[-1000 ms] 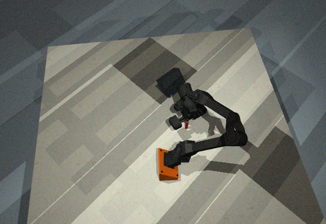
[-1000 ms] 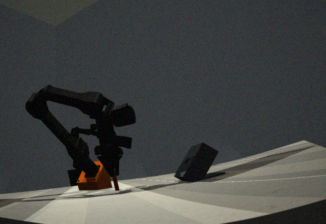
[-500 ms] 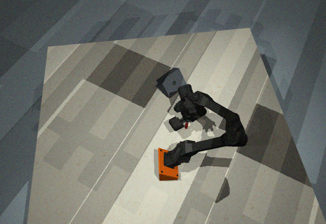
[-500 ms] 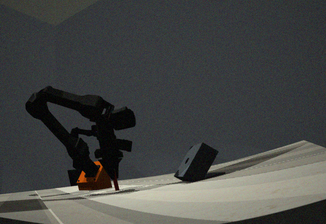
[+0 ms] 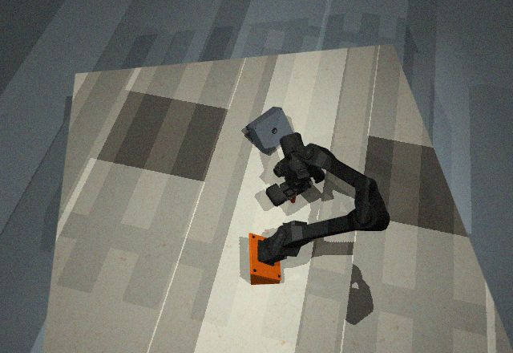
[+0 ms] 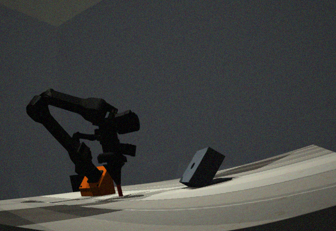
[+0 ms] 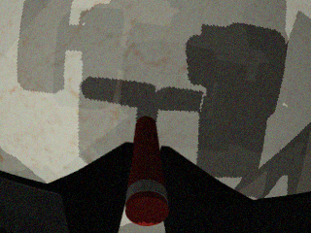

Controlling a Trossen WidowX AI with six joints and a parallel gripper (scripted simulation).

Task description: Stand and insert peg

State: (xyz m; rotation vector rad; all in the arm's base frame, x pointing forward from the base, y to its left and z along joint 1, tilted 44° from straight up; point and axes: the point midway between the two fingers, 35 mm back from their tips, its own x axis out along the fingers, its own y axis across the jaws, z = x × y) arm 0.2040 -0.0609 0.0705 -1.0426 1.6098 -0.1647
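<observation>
My gripper tip is now 250 mm short of the grey sloped panel, 70 mm to the right of it and 10 mm below it. Also, from my gripper tip: peg (20 mm above); thin foot plate (270 mm ahead, 90 mm to the left, 40 mm below).
</observation>
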